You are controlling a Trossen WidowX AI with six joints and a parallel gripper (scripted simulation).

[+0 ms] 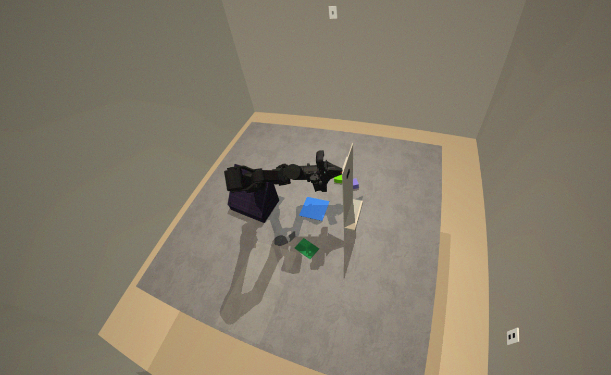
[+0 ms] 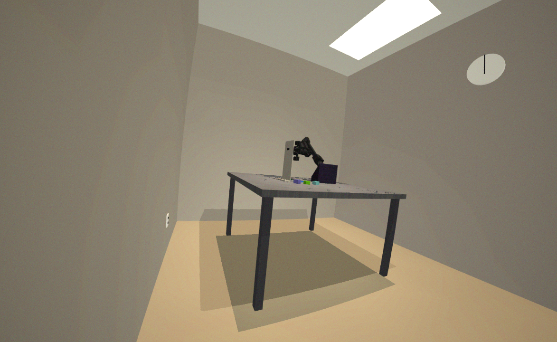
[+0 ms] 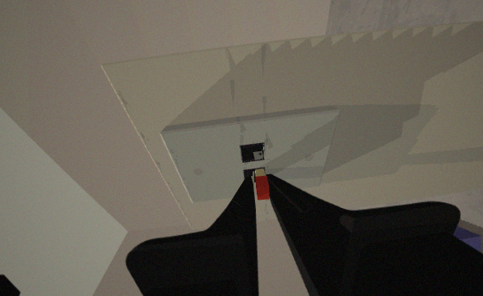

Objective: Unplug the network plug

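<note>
Now: gripper tip 290 mm above the blue marked square, 150 mm past it and 30 mm to the left of it. The rest, counted from my gripper tip: upright beige panel: 120 mm below, 30 mm ahead; network plug: 10 mm ahead; purple cube: 280 mm below, 170 mm to the left, 30 mm behind.
</note>
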